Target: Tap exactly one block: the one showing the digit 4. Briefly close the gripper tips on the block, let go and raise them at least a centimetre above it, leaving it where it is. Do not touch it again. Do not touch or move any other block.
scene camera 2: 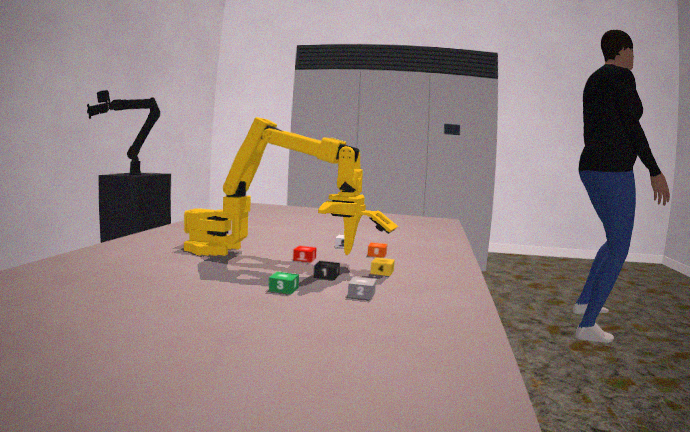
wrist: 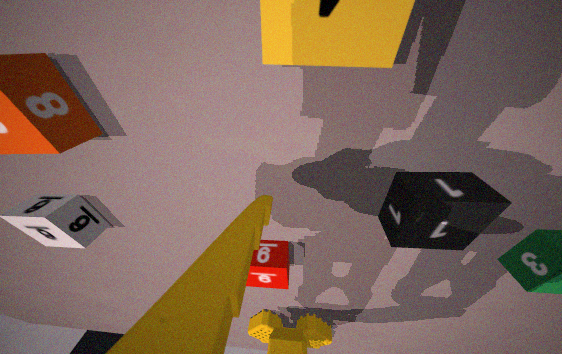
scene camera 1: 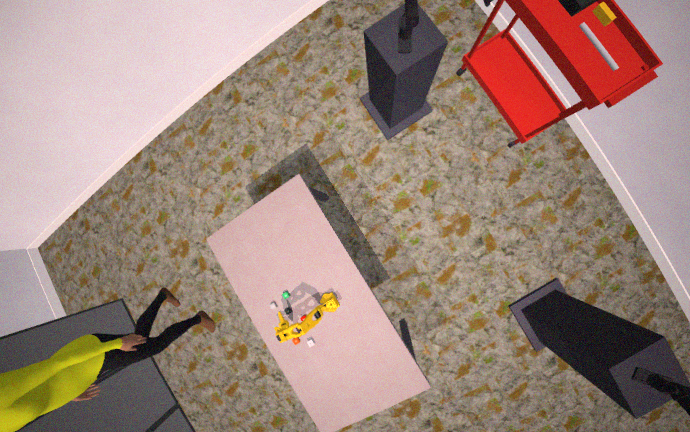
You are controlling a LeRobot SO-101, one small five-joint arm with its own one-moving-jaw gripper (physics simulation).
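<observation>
The yellow block with the digit 4 (scene camera 2: 381,267) (wrist: 335,42) sits on the pink table (scene camera 1: 274,239) (scene camera 2: 254,366); the wrist view cuts it off at the top edge. In the overhead view I cannot tell it from the yellow arm. My gripper (scene camera 2: 371,240) is fully open and empty: the wrist view shows one notched jaw, and the moving jaw is swung out of the picture. The fixed jaw's tip hangs above the table, on the arm-base side of the yellow block and apart from it. No jaw touches a block.
Black block 1 (scene camera 1: 288,310) (scene camera 2: 326,270) (wrist: 440,212), green 3 (scene camera 1: 286,294) (scene camera 2: 283,282) (wrist: 535,260), grey 2 (scene camera 1: 273,304) (scene camera 2: 361,289), orange 8 (scene camera 1: 296,341) (scene camera 2: 377,249) (wrist: 50,100), a red block (scene camera 1: 303,318) (scene camera 2: 304,253) (wrist: 272,255) and a white block (scene camera 1: 311,342) (scene camera 2: 340,241) (wrist: 55,220) stand around.
</observation>
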